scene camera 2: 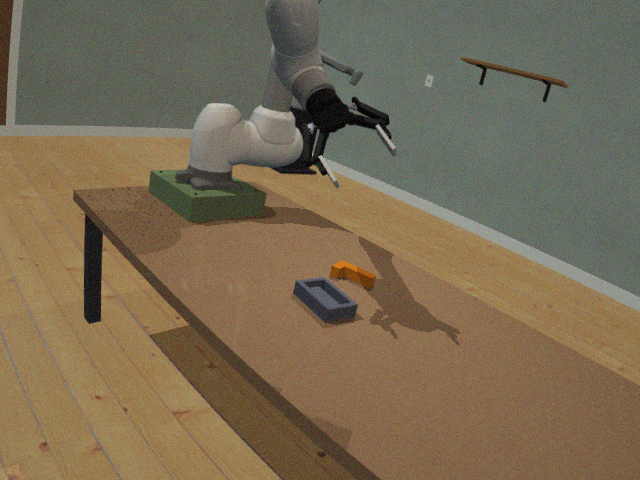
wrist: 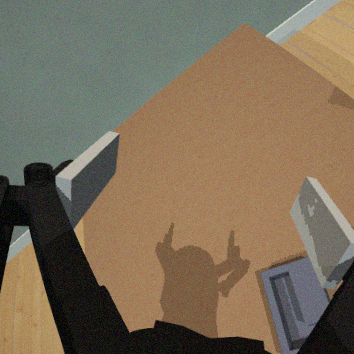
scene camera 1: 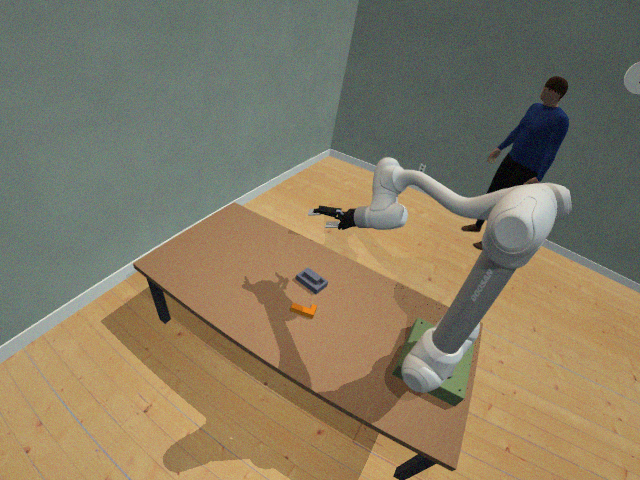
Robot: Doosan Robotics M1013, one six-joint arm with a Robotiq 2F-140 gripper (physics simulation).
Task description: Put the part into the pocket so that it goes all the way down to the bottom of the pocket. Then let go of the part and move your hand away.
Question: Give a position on a grey-blue pocket block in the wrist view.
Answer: At 296, 299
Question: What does my gripper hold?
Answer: Nothing.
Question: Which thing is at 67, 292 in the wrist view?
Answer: My gripper.
